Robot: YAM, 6 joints.
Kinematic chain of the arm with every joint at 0, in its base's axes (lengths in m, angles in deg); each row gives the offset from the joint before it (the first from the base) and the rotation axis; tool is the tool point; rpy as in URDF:
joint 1: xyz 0 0 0.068 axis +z
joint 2: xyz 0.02 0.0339 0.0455 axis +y
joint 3: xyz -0.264 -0.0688 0 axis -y
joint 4: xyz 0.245 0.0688 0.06 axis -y
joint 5: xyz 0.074 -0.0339 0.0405 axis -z
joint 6: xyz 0.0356 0 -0.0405 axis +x
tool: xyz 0 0 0 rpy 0 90 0
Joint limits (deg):
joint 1: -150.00..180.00
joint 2: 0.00..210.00
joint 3: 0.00..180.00
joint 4: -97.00..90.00
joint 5: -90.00..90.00
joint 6: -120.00..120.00
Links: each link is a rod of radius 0.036 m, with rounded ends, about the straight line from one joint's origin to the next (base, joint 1, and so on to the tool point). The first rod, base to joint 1, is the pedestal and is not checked.
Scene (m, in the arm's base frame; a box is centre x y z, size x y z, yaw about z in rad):
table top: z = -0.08
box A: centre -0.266 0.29 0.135 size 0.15 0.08 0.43 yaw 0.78
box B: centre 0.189 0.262 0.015 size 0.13 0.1 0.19 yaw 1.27
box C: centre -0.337 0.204 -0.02 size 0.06 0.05 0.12 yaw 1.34
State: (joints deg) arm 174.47 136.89 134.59 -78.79 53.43 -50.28
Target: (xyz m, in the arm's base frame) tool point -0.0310 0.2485 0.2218
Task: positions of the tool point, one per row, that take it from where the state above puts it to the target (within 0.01 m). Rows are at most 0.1 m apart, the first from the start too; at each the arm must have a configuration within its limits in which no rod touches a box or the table.
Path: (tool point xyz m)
1: -0.4190 0.0871 0.3137
2: -0.3578 0.0913 0.3667
3: -0.2897 0.0861 0.4071
4: -0.2186 0.0718 0.4338
5: -0.1479 0.0491 0.4465
6: -0.1646 0.1041 0.4024
7: -0.1565 0.1586 0.3557
8: -0.1272 0.2043 0.3089
9: -0.0830 0.2352 0.2638
10: -0.0310 0.2485 0.2218

